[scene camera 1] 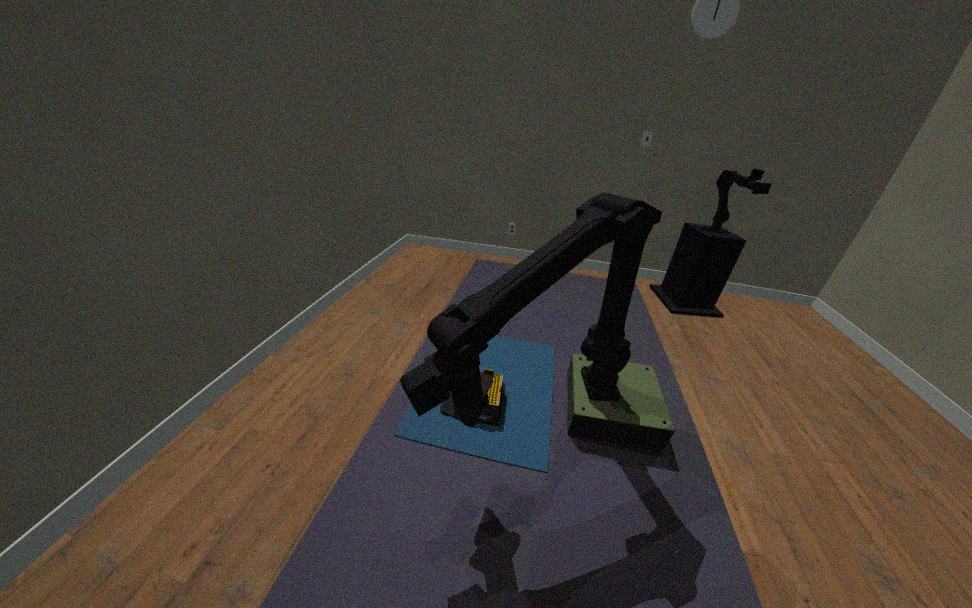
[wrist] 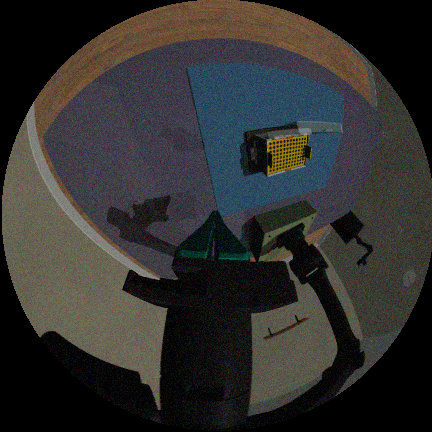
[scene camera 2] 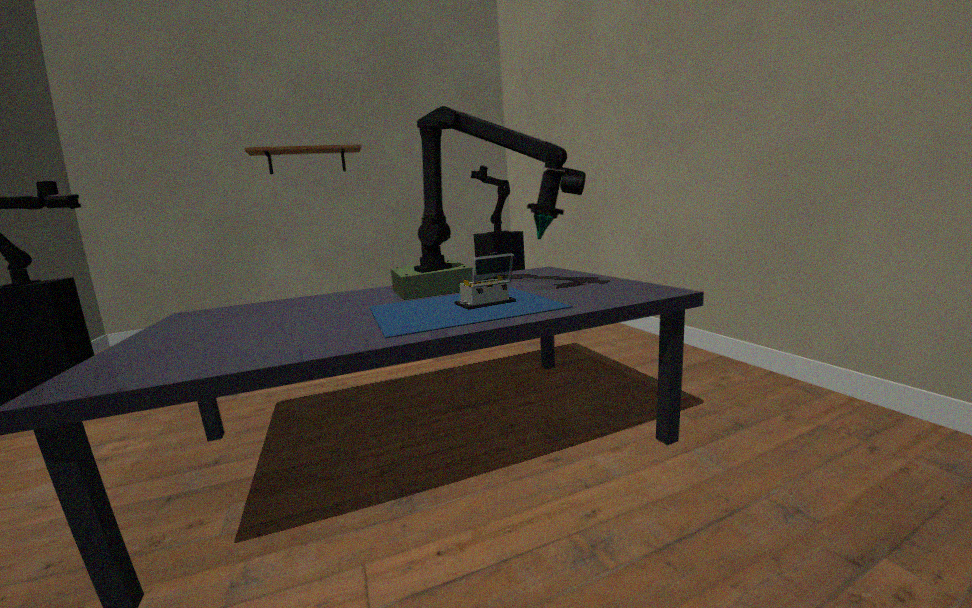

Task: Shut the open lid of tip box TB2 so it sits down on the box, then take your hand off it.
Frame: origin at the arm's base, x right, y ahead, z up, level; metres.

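Seen in the pictures: gripper, between the fingertips: (scene camera 1: 471, 416) (wrist: 215, 214) (scene camera 2: 538, 239); arm's base, origin of its link: (scene camera 1: 599, 384) (wrist: 288, 234) (scene camera 2: 433, 269).
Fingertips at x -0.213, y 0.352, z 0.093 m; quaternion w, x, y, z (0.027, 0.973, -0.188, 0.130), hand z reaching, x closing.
Offsets run from my fingertips to a thing's top centre. Level surfaces: height alone.
The tip box {dz -0.100, dx +0.193, dy -0.028 m} (scene camera 1: 494, 390) (scene camera 2: 485, 293) (wrist: 287, 155) stands on a dark base on the blue mat {dz -0.175 m} (scene camera 1: 526, 437) (scene camera 2: 401, 322) (wrist: 225, 100). It has a pale body and a yellow tip grid. Its clear lid {dz -0.021, dx +0.199, dy +0.038 m} (scene camera 2: 493, 255) (wrist: 320, 127) stands up open along one long side; in scene camera 1 the arm hides it. No TB2 label is readable. My gripper (scene camera 2: 541, 235) (wrist: 215, 214) has green fingers, shut and empty, pointing down. It is above the table, apart from the box and lid, to their right in scene camera 2. Its fingers are not distinct in scene camera 1.
My arm stands on a green base block (scene camera 1: 641, 394) (scene camera 2: 426, 283) (wrist: 285, 220) beside the mat on the purple-grey table {dz -0.178 m} (scene camera 1: 387, 501) (scene camera 2: 286, 329) (wrist: 120, 105). Another small arm stands on a dark pedestal (scene camera 1: 702, 268) (scene camera 2: 512, 247) (wrist: 347, 226) beyond the table. A wall shelf (scene camera 2: 304, 149) hangs behind.
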